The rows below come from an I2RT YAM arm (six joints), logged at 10 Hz.
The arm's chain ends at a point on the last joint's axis. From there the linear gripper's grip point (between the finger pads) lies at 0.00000 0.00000 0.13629 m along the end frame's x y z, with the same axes.
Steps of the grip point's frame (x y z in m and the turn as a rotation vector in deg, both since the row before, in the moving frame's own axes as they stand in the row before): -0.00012 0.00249 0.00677 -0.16 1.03 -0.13; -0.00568 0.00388 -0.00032 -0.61 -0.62 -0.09; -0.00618 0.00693 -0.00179 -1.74 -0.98 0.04; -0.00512 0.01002 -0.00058 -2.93 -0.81 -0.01; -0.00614 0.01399 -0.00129 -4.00 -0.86 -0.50; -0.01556 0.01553 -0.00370 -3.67 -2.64 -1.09; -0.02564 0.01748 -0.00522 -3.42 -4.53 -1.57
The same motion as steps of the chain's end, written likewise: -0.00257 0.00211 0.00679 -0.16 1.03 -0.13; -0.00421 0.00243 -0.00030 -0.61 -0.62 -0.09; -0.00385 0.00279 -0.00171 -1.74 -0.98 0.04; -0.00319 0.00305 -0.00039 -2.93 -0.81 -0.01; -0.00414 0.00447 -0.00094 -4.00 -0.86 -0.50; -0.00937 0.00675 -0.00328 -3.67 -2.64 -1.09; -0.01499 0.00921 -0.00455 -3.42 -4.53 -1.57
